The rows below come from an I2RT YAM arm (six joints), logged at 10 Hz.
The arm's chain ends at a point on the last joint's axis. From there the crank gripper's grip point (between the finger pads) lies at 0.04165 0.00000 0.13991 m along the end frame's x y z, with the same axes.
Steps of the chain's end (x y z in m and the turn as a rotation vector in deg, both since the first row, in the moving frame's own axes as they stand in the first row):
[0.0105 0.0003 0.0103 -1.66 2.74 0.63]
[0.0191 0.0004 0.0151 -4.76 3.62 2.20]
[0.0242 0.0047 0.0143 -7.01 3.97 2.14]
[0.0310 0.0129 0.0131 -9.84 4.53 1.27]
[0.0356 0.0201 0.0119 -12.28 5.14 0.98]
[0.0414 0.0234 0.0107 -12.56 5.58 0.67]
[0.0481 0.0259 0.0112 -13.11 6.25 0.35]
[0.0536 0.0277 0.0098 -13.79 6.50 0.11]
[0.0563 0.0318 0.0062 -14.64 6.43 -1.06]
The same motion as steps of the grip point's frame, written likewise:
[0.0171 0.0048 0.0081 -1.66 2.74 0.63]
[0.0276 0.0137 0.0116 -4.76 3.62 2.20]
[0.0334 0.0233 0.0099 -7.01 3.97 2.14]
[0.0416 0.0375 0.0073 -9.84 4.53 1.27]
[0.0476 0.0502 0.0044 -12.28 5.14 0.98]
[0.0545 0.0539 0.0026 -12.56 5.58 0.67]
[0.0629 0.0574 0.0022 -13.11 6.25 0.35]
[0.0690 0.0605 0.0002 -13.79 6.50 0.11]
[0.0719 0.0656 -0.0037 -14.64 6.43 -1.06]

